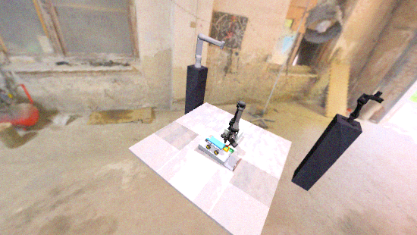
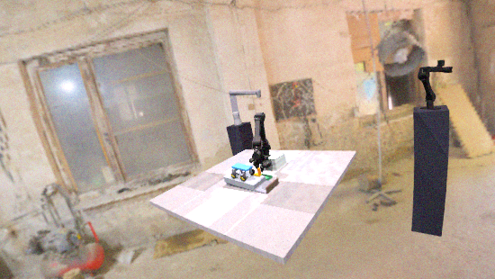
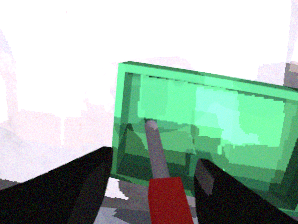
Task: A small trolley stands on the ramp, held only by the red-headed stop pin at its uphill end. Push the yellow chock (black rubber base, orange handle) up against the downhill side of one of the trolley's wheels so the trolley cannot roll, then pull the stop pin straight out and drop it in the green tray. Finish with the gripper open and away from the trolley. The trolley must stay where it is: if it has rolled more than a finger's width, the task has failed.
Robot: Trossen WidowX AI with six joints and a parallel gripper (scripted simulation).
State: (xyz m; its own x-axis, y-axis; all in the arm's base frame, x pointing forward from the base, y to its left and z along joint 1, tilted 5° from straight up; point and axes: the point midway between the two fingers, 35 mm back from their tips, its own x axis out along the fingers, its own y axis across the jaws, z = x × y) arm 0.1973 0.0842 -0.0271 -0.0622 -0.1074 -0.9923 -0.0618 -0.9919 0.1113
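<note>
Now: the stop pin 10 mm ahead of my gripper tip, 10 mm to the left of it and 10 mm below it. The rest, counted from my gripper tip: trolley: 140 mm ahead, 60 mm to the right, 60 mm above; yellow chock: 80 mm ahead, 40 mm to the left, 30 mm above; green tray: 30 mm to the left, 60 mm below.
</note>
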